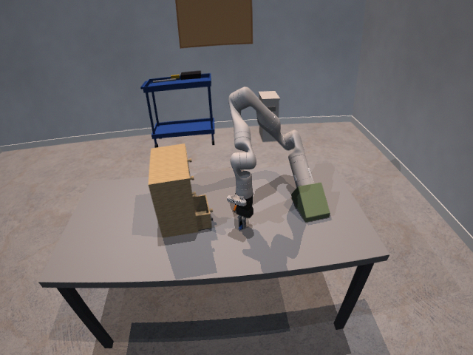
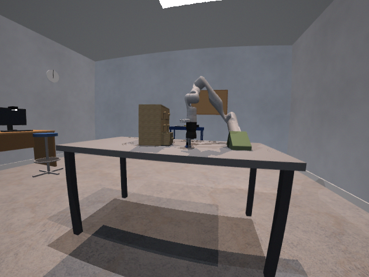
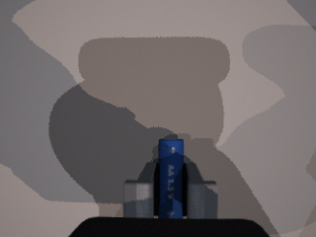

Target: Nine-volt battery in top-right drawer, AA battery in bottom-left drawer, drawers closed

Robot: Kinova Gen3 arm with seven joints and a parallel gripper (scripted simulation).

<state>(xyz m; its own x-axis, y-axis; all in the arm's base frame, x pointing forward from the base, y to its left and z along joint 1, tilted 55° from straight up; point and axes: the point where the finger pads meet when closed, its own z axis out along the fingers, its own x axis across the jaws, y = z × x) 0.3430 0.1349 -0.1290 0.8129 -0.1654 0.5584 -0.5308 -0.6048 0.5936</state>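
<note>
The orange AA battery lies 14 cm to the right of my hand, 3 cm ahead of it and 1 cm below it. Also, from my hand: orange nine-volt battery 32 cm ahead, 20 cm above, 16 cm to the right; then blue cylindrical battery 1 cm below.
</note>
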